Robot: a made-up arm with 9 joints. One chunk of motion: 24 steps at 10 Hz.
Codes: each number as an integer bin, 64 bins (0 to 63) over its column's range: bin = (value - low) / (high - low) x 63, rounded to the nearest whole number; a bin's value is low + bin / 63 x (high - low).
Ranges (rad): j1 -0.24..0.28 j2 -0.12..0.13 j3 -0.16..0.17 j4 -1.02..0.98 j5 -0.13..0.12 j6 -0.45..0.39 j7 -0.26..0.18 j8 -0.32..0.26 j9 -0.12..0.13
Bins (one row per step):
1: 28 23 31 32 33 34 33 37 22
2: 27 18 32 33 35 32 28 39 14
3: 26 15 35 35 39 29 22 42 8
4: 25 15 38 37 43 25 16 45 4
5: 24 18 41 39 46 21 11 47 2
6: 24 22 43 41 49 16 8 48 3
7: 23 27 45 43 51 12 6 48 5
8: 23 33 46 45 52 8 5 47 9
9: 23 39 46 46 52 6 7 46 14
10: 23 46 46 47 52 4 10 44 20
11: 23 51 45 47 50 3 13 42 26
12: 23 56 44 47 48 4 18 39 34
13: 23 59 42 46 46 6 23 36 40
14: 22 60 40 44 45 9 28 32 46
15: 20 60 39 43 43 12 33 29 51
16: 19 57 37 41 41 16 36 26 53
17: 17 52 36 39 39 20 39 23 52
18: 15 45 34 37 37 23 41 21 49
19: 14 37 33 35 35 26 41 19 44
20: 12 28 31 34 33 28 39 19 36
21: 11 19 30 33 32 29 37 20 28
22: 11 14 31 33 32 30 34 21 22
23: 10 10 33 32 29 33 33 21 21
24: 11 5 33 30 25 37 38 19 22
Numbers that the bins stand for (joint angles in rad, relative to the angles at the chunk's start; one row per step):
1: -0.0089 -0.0287 0.0024 -0.0041 0.0010 0.0033 -0.0295 0.0206 -0.0327
2: -0.0171 -0.0486 0.0076 0.0276 0.0089 -0.0233 -0.0644 0.0390 -0.0644
3: -0.0254 -0.0605 0.0233 0.0911 0.0248 -0.0633 -0.1063 0.0667 -0.0883
4: -0.0337 -0.0605 0.0390 0.1546 0.0406 -0.1167 -0.1483 0.0943 -0.1041
5: -0.0419 -0.0486 0.0548 0.2181 0.0525 -0.1700 -0.1832 0.1127 -0.1121
6: -0.0419 -0.0327 0.0652 0.2816 0.0644 -0.2367 -0.2041 0.1219 -0.1081
7: -0.0502 -0.0129 0.0757 0.3451 0.0724 -0.2900 -0.2181 0.1219 -0.1002
8: -0.0502 0.0110 0.0810 0.4086 0.0763 -0.3433 -0.2251 0.1127 -0.0843
9: -0.0502 0.0348 0.0810 0.4403 0.0763 -0.3700 -0.2111 0.1035 -0.0644
10: -0.0502 0.0625 0.0810 0.4721 0.0763 -0.3967 -0.1902 0.0851 -0.0406
11: -0.0502 0.0824 0.0757 0.4721 0.0684 -0.4100 -0.1692 0.0667 -0.0168
12: -0.0502 0.1022 0.0705 0.4721 0.0605 -0.3967 -0.1343 0.0390 0.0149
13: -0.0502 0.1141 0.0600 0.4403 0.0525 -0.3700 -0.0994 0.0114 0.0387
14: -0.0584 0.1181 0.0495 0.3768 0.0486 -0.3300 -0.0644 -0.0254 0.0625
15: -0.0749 0.1181 0.0443 0.3451 0.0406 -0.2900 -0.0295 -0.0530 0.0824
16: -0.0832 0.1062 0.0338 0.2816 0.0327 -0.2367 -0.0086 -0.0806 0.0903
17: -0.0997 0.0863 0.0286 0.2181 0.0248 -0.1833 0.0124 -0.1083 0.0863
18: -0.1162 0.0586 0.0181 0.1546 0.0168 -0.1433 0.0263 -0.1267 0.0744
19: -0.1244 0.0268 0.0129 0.0911 0.0089 -0.1033 0.0263 -0.1451 0.0546
20: -0.1410 -0.0089 0.0024 0.0594 0.0010 -0.0767 0.0124 -0.1451 0.0229
21: -0.1492 -0.0446 -0.0029 0.0276 -0.0030 -0.0633 -0.0016 -0.1359 -0.0089
22: -0.1492 -0.0644 0.0024 0.0276 -0.0030 -0.0500 -0.0225 -0.1267 -0.0327
23: -0.1575 -0.0803 0.0129 -0.0041 -0.0149 -0.0100 -0.0295 -0.1267 -0.0367
24: -0.1492 -0.1002 0.0129 -0.0676 -0.0308 0.0433 0.0054 -0.1451 -0.0327

